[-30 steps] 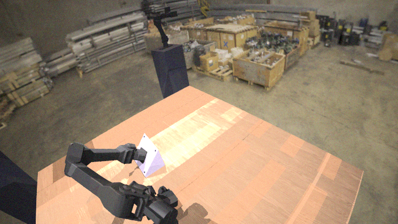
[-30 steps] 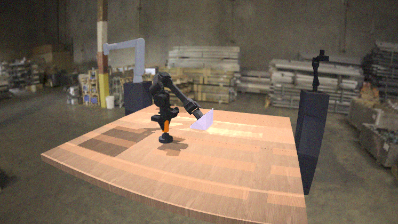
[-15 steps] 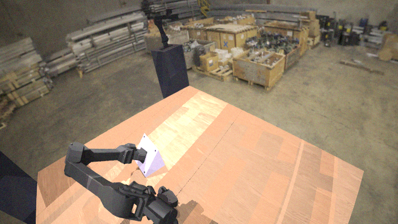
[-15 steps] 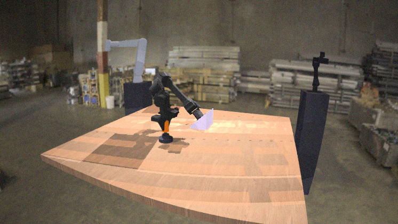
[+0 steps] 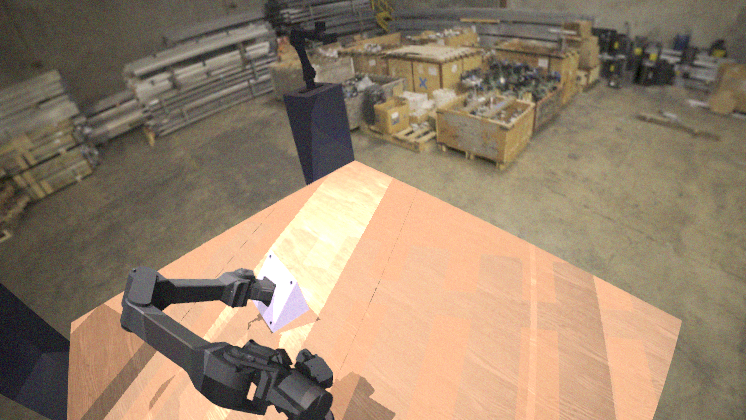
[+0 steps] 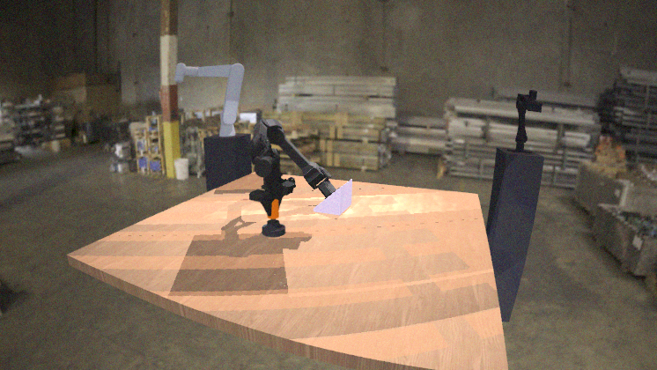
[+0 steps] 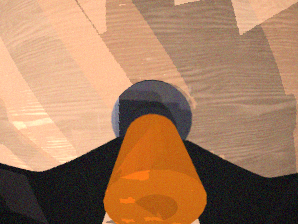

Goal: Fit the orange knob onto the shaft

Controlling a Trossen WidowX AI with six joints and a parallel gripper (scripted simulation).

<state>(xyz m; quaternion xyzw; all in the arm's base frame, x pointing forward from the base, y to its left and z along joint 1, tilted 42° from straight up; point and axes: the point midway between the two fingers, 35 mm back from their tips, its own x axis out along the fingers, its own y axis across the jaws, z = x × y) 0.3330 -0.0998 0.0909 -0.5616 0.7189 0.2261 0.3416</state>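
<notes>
Right now my gripper tip is 20 mm below the orange knob. The rest, counted from my gripper tip: shaft 40 mm below.
</notes>
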